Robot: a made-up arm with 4 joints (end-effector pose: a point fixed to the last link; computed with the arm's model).
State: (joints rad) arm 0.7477 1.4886 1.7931 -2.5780
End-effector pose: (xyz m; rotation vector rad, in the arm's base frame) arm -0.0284 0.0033 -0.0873 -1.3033 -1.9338 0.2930
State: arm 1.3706 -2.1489 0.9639 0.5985
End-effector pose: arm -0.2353 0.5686 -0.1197 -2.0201 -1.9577 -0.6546
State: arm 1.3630 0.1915 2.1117 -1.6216
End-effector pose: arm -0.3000 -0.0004 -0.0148 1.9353 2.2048 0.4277
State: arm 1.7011 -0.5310 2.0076 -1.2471
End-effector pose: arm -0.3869 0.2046 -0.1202 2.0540 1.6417 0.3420
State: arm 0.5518 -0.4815 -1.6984 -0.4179
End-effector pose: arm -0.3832 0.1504 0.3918 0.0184 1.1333 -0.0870
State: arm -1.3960 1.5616 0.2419 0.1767
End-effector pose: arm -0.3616 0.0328 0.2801 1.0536 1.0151 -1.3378
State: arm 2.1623 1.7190 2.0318 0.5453
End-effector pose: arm 0.3023 0.1786 0.1989 -2.3330 0.9016 -0.3602
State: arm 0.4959 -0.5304 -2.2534 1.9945
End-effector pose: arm -0.2637 0.3675 0.4793 -1.9067 1.0538 -1.9211
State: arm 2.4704 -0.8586 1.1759 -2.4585
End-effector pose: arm -0.0698 0.3934 -0.2447 -2.6873 0.0513 -0.8511
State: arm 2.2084 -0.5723 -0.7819 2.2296
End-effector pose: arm -0.1727 0.3805 -0.4178 1.6706 -0.8910 -2.3373
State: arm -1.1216 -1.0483 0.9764 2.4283
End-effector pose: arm 0.0749 0.3423 0.3608 -0.3241 -0.4704 -1.4604
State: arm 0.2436 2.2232 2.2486 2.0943
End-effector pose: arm 0.0324 0.2543 -0.1320 -1.4121 -0.4849 1.1676
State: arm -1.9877 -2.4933 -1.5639 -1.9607
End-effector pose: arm -0.0224 0.5962 0.2618 0.7175 -2.6348 -0.1596
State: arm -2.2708 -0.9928 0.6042 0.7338
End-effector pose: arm 0.4593 0.2626 0.0628 -0.6463 1.2920 0.5049
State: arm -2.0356 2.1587 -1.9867 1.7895
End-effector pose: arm -0.3340 -0.0205 0.3287 -0.6303 -2.7539 -0.4137
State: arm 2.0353 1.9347 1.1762 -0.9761
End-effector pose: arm 0.3861 0.1255 0.1100 -1.1179 2.4096 -0.8303
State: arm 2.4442 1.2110 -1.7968 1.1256
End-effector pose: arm 0.1306 -0.2734 0.0407 -0.2302 -0.7811 -0.0112
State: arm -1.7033 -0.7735 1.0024 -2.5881
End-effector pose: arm 0.3022 0.3686 0.1833 -0.8303 -0.4841 -2.7445
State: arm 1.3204 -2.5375 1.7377 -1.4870
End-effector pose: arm 0.0704 0.6539 -0.0885 2.5899 -1.2048 -0.4487
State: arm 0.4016 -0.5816 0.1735 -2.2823
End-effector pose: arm -0.2649 0.3025 0.3098 -0.9198 0.3667 2.0666
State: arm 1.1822 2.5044 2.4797 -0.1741
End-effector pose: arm 0.3338 0.4018 -0.1433 -2.2425 1.1322 1.7834
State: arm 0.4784 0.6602 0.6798 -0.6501
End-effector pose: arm -0.1562 -0.1280 0.0090 0.3053 -1.2920 0.4831
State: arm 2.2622 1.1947 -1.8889 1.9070
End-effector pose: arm 0.0437 -0.2364 -0.0251 -0.0676 -0.6492 -0.7892
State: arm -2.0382 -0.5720 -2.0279 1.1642
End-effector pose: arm 0.5284 0.3250 -0.1140 1.8275 -1.4516 -0.6105
